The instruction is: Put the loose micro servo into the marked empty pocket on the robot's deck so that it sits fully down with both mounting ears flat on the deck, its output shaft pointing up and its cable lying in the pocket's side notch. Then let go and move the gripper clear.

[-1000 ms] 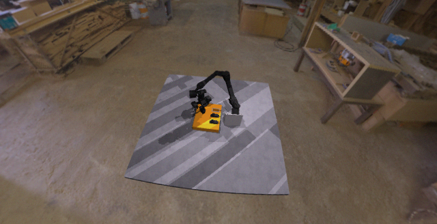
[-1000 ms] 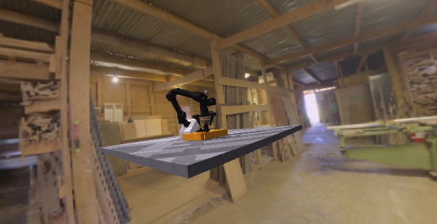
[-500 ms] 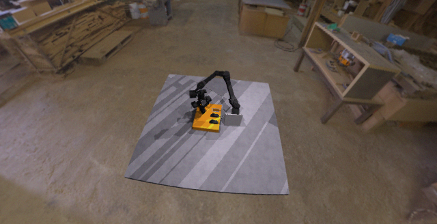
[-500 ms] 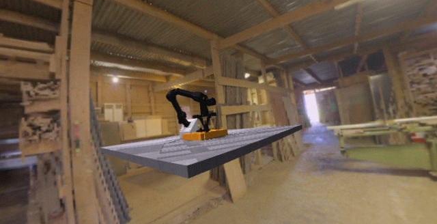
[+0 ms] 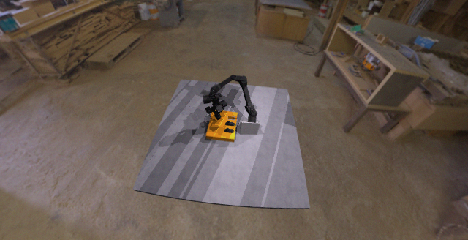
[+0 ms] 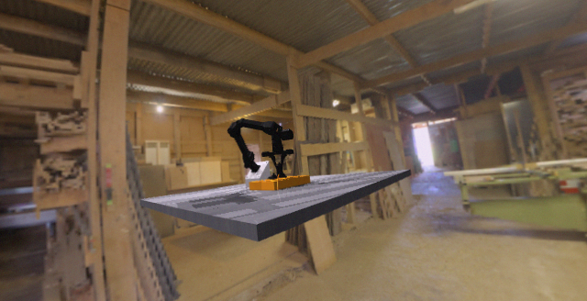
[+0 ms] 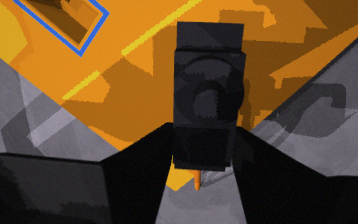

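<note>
My gripper tip is now 90 mm above the deck, 50 mm to the right of it and 20 mm past it.
</note>
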